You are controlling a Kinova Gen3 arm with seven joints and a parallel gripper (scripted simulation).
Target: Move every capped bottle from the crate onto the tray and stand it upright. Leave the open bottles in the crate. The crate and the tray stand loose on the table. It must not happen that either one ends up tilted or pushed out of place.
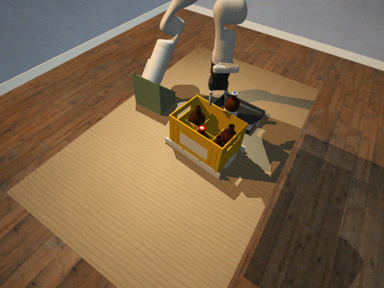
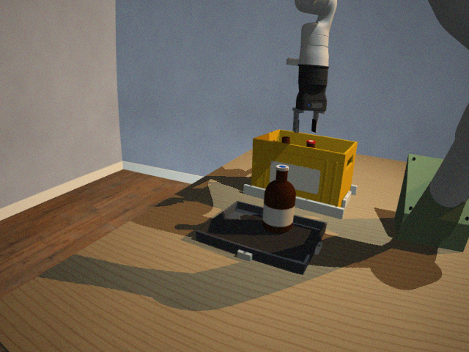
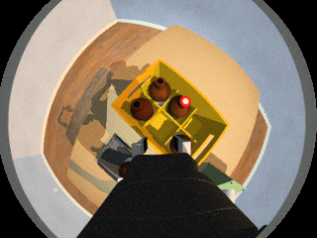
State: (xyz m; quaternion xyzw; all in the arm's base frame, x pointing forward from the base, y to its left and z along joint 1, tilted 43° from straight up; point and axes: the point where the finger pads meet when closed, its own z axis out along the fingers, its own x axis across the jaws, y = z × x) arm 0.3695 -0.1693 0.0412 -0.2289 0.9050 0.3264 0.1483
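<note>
My gripper is now 10 mm past the yellow crate, 70 mm to the left of it and 140 mm above it. Round my hand: white-label bottle: 30 mm ahead, 180 mm to the left, 140 mm below; then dark tray: 50 mm ahead, 220 mm to the left, 220 mm below.
</note>
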